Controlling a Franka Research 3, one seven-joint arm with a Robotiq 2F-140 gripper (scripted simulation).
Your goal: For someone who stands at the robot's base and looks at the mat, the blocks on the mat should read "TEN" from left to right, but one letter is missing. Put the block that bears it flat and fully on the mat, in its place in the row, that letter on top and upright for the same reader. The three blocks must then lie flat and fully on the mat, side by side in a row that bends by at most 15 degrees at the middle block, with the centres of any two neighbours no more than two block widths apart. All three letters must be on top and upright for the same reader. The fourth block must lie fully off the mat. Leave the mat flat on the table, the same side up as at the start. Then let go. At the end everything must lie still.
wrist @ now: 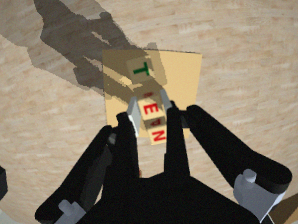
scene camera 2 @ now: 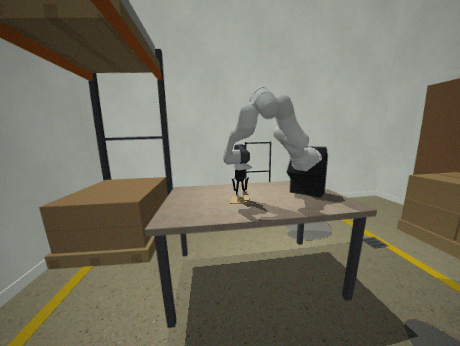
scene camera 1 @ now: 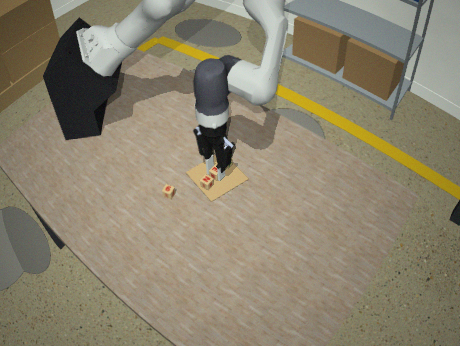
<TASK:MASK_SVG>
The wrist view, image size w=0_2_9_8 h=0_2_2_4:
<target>gripper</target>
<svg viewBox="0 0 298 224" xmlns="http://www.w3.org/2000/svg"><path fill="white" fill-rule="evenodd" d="M292 173L286 166L253 151L200 106L192 104L187 106L186 110L179 110L175 102L169 100L166 90L162 89L160 94L167 118L164 172L149 178L141 178L139 175L136 137L139 136L141 112L137 103L137 96L131 97L126 112L116 115L118 127L112 128L111 125L106 125L101 128L60 187L39 206L34 217L41 224L261 224L268 212L275 210L292 180ZM183 129L189 128L225 180L233 188L234 198L239 204L190 176Z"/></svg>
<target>tan mat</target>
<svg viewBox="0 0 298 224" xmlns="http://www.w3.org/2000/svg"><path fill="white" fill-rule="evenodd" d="M189 128L183 129L184 138L189 137ZM141 115L138 137L149 137L147 133L147 120L150 119L143 120ZM102 50L107 125L111 125L112 128L118 125L116 114L122 111L126 112L131 97L137 96L138 100L139 94L154 90L158 90L160 93L160 90L165 89L169 100L173 100L179 110L186 110L187 106L195 104L202 54L154 50ZM150 55L156 79L133 85L125 62L136 57Z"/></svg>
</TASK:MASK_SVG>
